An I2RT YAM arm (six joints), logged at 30 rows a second.
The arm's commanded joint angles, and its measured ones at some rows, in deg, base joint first. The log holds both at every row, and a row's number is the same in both.
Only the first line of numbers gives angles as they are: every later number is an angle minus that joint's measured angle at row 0.
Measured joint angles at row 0:
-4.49 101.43 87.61 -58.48 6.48 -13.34
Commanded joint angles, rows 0 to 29:
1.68 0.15 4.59 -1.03 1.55 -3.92
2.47 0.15 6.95 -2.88 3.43 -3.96
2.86 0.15 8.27 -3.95 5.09 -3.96
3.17 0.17 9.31 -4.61 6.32 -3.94
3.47 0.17 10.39 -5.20 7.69 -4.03
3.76 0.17 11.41 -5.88 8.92 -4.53
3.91 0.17 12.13 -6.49 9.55 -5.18
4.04 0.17 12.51 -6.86 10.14 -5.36
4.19 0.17 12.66 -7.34 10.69 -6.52
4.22 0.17 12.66 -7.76 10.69 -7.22
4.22 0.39 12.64 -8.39 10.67 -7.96
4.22 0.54 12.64 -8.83 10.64 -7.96
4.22 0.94 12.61 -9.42 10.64 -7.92
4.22 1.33 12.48 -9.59 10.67 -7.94
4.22 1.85 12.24 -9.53 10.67 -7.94
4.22 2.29 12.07 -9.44 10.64 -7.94
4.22 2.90 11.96 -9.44 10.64 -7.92
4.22 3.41 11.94 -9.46 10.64 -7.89
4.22 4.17 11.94 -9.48 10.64 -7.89
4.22 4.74 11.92 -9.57 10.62 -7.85
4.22 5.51 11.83 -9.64 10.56 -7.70
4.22 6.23 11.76 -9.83 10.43 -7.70
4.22 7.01 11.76 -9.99 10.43 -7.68
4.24 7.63 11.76 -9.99 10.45 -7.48
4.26 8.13 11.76 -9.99 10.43 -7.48
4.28 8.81 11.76 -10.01 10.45 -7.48
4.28 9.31 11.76 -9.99 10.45 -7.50
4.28 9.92 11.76 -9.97 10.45 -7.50
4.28 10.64 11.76 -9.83 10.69 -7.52
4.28 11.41 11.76 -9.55 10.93 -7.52
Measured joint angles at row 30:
4.15 10.16 11.39 -9.97 9.90 -7.68
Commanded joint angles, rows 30 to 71:
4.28 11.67 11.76 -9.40 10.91 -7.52
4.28 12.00 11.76 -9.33 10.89 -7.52
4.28 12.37 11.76 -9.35 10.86 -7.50
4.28 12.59 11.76 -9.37 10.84 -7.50
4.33 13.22 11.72 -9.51 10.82 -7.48
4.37 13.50 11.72 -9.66 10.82 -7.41
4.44 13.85 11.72 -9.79 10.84 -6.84
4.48 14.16 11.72 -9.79 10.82 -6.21
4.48 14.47 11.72 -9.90 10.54 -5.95
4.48 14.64 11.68 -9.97 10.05 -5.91
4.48 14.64 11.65 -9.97 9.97 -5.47
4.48 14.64 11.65 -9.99 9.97 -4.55
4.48 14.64 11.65 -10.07 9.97 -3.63
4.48 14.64 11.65 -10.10 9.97 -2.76
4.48 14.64 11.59 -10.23 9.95 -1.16
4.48 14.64 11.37 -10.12 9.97 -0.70
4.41 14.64 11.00 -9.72 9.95 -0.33
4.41 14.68 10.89 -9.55 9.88 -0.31
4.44 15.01 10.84 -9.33 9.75 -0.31
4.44 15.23 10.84 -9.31 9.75 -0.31
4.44 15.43 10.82 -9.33 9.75 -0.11
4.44 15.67 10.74 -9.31 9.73 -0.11
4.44 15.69 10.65 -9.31 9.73 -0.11
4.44 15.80 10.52 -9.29 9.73 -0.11
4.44 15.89 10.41 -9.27 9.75 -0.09
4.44 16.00 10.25 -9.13 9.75 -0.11
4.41 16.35 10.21 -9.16 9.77 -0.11
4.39 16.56 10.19 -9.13 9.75 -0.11
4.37 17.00 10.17 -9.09 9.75 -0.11
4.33 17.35 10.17 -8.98 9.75 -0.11
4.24 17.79 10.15 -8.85 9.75 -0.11
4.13 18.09 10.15 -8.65 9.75 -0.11
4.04 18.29 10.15 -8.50 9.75 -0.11
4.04 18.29 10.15 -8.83 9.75 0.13
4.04 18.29 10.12 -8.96 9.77 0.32
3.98 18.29 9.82 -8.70 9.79 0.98
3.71 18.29 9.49 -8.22 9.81 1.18
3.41 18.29 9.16 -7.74 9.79 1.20
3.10 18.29 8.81 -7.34 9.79 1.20
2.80 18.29 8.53 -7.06 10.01 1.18
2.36 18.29 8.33 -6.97 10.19 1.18
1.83 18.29 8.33 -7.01 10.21 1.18
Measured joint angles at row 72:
5.66 13.50 11.17 -8.30 8.35 0.32
